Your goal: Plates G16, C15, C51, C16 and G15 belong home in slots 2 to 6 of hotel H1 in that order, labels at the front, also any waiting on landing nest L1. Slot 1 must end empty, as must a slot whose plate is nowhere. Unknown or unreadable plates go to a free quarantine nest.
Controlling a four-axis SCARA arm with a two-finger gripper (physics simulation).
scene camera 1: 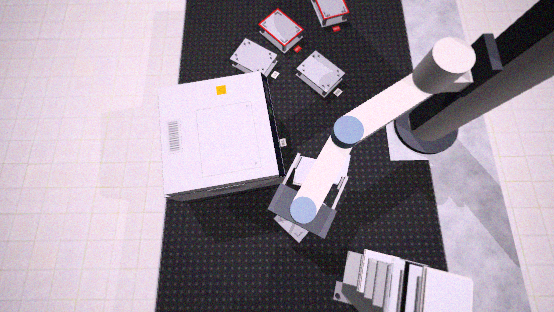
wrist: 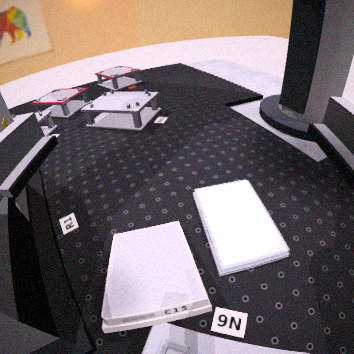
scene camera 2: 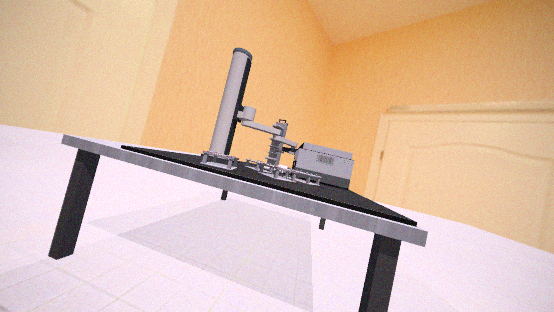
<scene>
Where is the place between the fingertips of the gripper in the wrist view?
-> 176, 114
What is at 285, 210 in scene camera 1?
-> The gripper.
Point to a floor tag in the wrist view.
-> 231, 322
</scene>
